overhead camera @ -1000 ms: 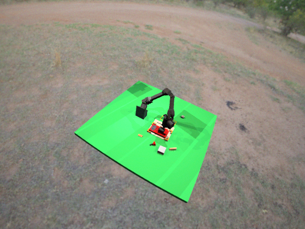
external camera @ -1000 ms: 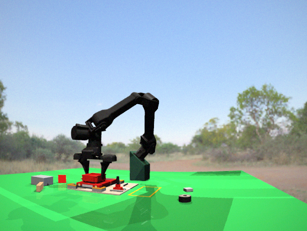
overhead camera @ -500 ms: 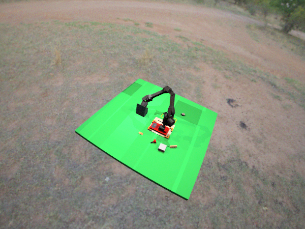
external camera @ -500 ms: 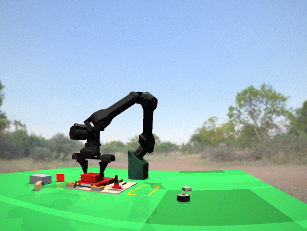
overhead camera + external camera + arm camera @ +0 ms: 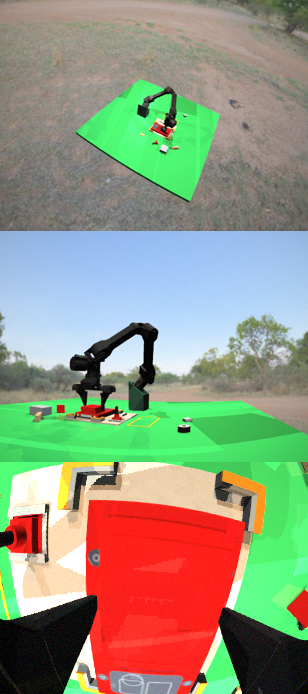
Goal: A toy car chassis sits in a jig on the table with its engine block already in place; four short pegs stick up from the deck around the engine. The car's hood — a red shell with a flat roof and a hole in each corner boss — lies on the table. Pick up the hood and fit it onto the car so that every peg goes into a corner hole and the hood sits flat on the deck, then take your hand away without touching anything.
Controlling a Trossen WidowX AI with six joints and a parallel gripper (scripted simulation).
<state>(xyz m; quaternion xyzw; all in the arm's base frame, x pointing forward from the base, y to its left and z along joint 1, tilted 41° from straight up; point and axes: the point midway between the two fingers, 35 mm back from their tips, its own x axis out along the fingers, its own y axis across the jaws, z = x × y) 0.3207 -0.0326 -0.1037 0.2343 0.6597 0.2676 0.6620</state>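
My gripper tip is right at the red hood. Round my gripper tip: tan block: 190 mm ahead, 130 mm to the right, 30 mm below; then grey engine block: 20 mm below; then pale jig: 30 mm to the left, 30 mm below, 20 mm behind.
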